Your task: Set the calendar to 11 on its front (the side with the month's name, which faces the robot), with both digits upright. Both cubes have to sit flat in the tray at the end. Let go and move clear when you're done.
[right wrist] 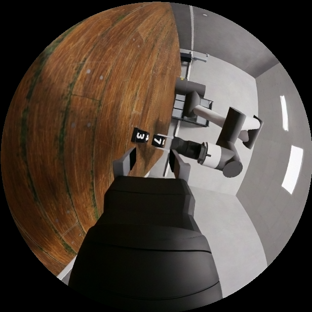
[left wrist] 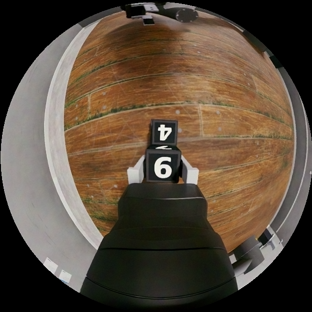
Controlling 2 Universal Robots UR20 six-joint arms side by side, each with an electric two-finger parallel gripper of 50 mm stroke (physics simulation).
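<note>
My left gripper [left wrist: 162,162] is shut on a black cube [left wrist: 171,159] [right wrist: 157,140] with white digits. In the left wrist view the held cube's near face reads 9, and part of another digit shows on its far side; in the right wrist view it shows a 7. A second black cube [left wrist: 164,132] [right wrist: 139,135] is just beyond it, with an upside-down 4 in the left wrist view and a sideways 3 in the right wrist view. I cannot make out the tray or the month's name. My right gripper [right wrist: 152,155] is open and empty, apart from both cubes.
The wooden table [left wrist: 240,100] [right wrist: 75,120] lies under the cubes, with a pale rim [left wrist: 59,125] at the left in the left wrist view. The left arm [right wrist: 213,155] reaches in from the right in the right wrist view. Dark and grey machine parts [left wrist: 186,15] show at the top of the left wrist view.
</note>
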